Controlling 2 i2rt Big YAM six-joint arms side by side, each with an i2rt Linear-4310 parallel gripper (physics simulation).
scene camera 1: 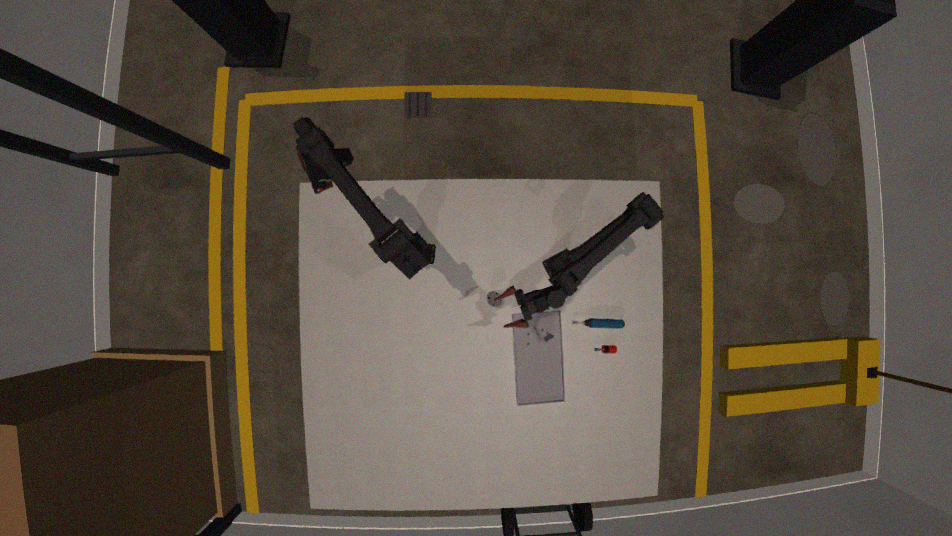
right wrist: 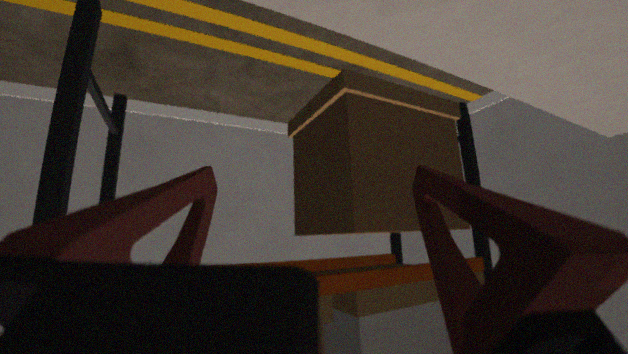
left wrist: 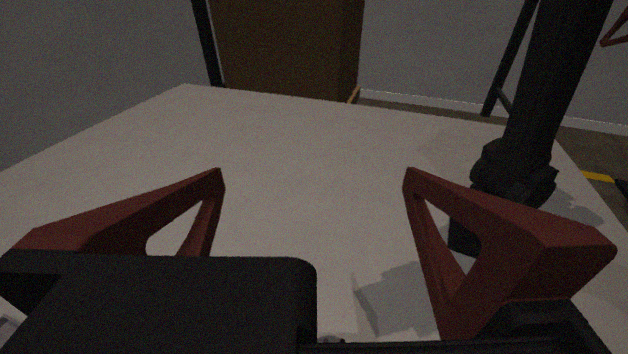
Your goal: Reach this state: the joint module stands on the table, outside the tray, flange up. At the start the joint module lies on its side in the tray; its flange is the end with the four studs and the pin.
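Pixels of known places: left gripper, fingertip midpoint: [scene camera 1: 498, 313] [left wrist: 313, 177]; right gripper, fingertip midpoint: [scene camera 1: 311, 181] [right wrist: 314, 177] [left wrist: 617, 45]; left arm's base, origin of the base link: [scene camera 1: 557, 264]; right arm's base, origin of the base link: [left wrist: 471, 233].
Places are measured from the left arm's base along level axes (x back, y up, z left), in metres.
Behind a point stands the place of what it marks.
Note:
The joint module [scene camera 1: 493, 298] @(y 0.054, x 0.007, z -0.333 m) stands upright on the table [scene camera 1: 399, 426] @(y 0.000, x -0.321, z -0.987 m), outside the tray [scene camera 1: 539, 382] @(y 0.004, x -0.441, z -0.324 m), just off its upper left corner. Its round grey flange face with dark studs points up in scene camera 1. In the left wrist view a sliver of the joint module [left wrist: 331, 339] @(y 0.060, x 0.008, z -0.357 m) shows at the bottom edge; the rest is hidden. My left gripper [scene camera 1: 500, 312] @(y 0.322, x -0.015, z -0.350 m) [left wrist: 313, 177] @(y 0.322, x -0.015, z -0.350 m) is open and empty; one fingertip overlaps the module's right edge as seen from above. My right gripper [scene camera 1: 311, 175] @(y 0.313, x 0.697, z -0.717 m) [right wrist: 314, 177] @(y 0.313, x 0.697, z -0.717 m) is open and empty, far from the module at the table's upper left corner.
Small loose parts [scene camera 1: 546, 335] @(y 0.020, x -0.262, z -0.201 m) lie in the upper part of the tray. A blue screwdriver [scene camera 1: 604, 323] @(y 0.040, x -0.333, z 0.057 m) and a short red screwdriver [scene camera 1: 608, 348] @(y 0.033, x -0.447, z 0.025 m) lie to the right of the tray. The right arm's dark links stand over the table's upper left area.

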